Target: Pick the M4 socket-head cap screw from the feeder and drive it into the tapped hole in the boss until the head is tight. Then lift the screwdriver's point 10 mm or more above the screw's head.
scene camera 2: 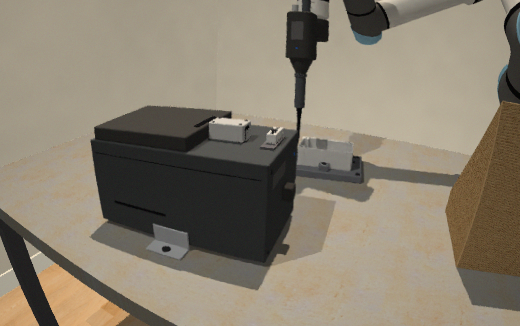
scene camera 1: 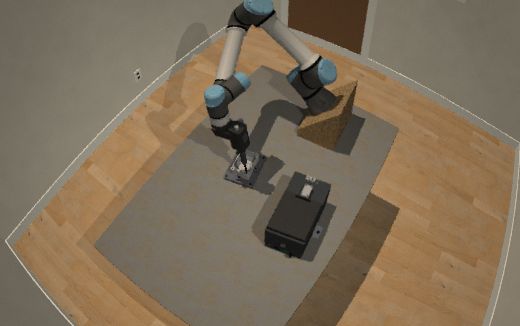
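My screwdriver (scene camera 1: 246, 172) (scene camera 2: 298, 132) points down at the light grey open housing on the dark base plate (scene camera 2: 358, 171). In scene camera 1 its thin bit reaches over the near side of the housing (scene camera 1: 255, 159). In scene camera 2 the bit comes down at the left end of the housing (scene camera 2: 327, 154), and its lowest part is hidden behind the feeder's corner. The black feeder (scene camera 1: 297, 215) (scene camera 2: 190, 185) stands nearer to scene camera 2. The screw is too small to make out, so whether one sits on the bit cannot be told. The tapped hole cannot be made out.
A white block (scene camera 1: 306, 190) (scene camera 2: 230, 130) and a small white pick-up piece (scene camera 1: 311, 179) (scene camera 2: 274, 135) sit on the feeder's top. A brown wedge-shaped block (scene camera 1: 332, 120) (scene camera 2: 487, 200) stands by the arm's base. A metal bracket (scene camera 1: 318, 231) (scene camera 2: 170, 240) sits at the feeder's foot.
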